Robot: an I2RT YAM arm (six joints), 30 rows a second.
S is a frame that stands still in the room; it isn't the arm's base.
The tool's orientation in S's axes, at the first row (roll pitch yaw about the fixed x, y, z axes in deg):
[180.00 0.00 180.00]
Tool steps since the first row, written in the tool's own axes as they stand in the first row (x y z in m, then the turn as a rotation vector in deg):
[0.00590 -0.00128 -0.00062 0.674 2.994 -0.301]
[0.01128 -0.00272 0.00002 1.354 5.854 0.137]
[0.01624 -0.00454 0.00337 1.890 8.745 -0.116]
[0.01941 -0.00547 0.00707 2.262 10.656 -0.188]
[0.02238 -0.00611 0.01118 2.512 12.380 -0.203]
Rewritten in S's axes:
[-0.00590 -0.00128 0.00062 -0.674 2.994 0.301]
[-0.01128 -0.00272 -0.00002 -1.354 5.854 -0.137]
[-0.01624 -0.00454 -0.00337 -1.890 8.745 0.116]
[-0.01941 -0.00547 -0.00707 -2.262 10.656 0.188]
[-0.02238 -0.00611 -0.01118 -2.512 12.380 0.203]

